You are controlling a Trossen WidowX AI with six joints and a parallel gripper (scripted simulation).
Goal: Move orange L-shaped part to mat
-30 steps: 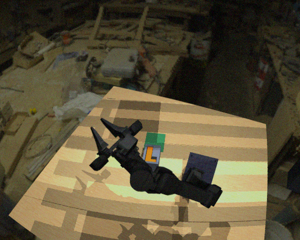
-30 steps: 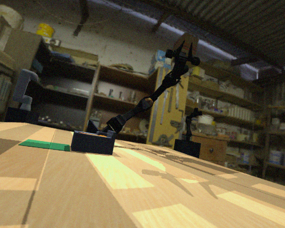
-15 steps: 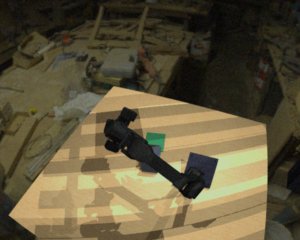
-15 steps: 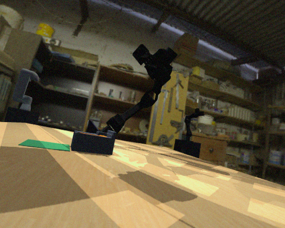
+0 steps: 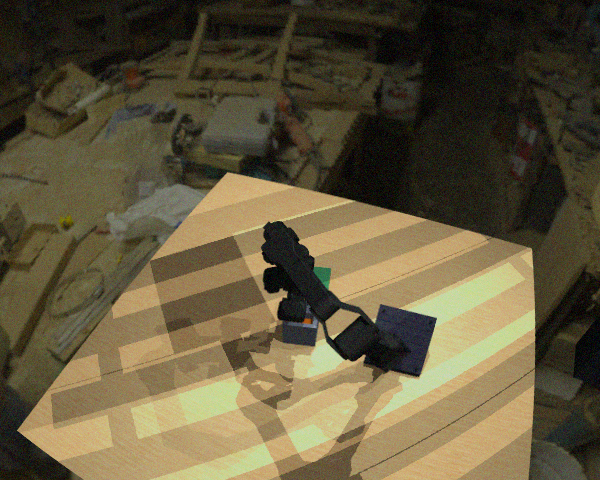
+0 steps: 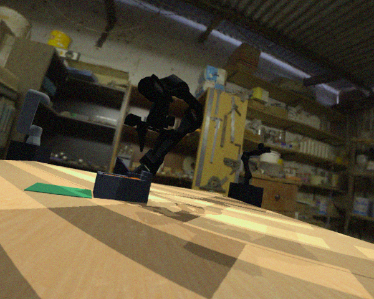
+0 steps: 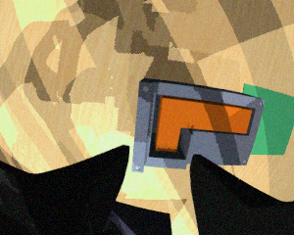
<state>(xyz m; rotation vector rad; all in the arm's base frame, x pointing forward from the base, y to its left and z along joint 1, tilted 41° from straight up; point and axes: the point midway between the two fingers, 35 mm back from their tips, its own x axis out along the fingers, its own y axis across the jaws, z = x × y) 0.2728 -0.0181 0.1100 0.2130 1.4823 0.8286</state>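
Right now the orange L-shaped part is 1 cm ahead of my gripper tip, 4 cm to the right of it and 10 cm below it. Also, from my gripper tip: green mat (7 cm ahead, 20 cm to the right, 16 cm below).
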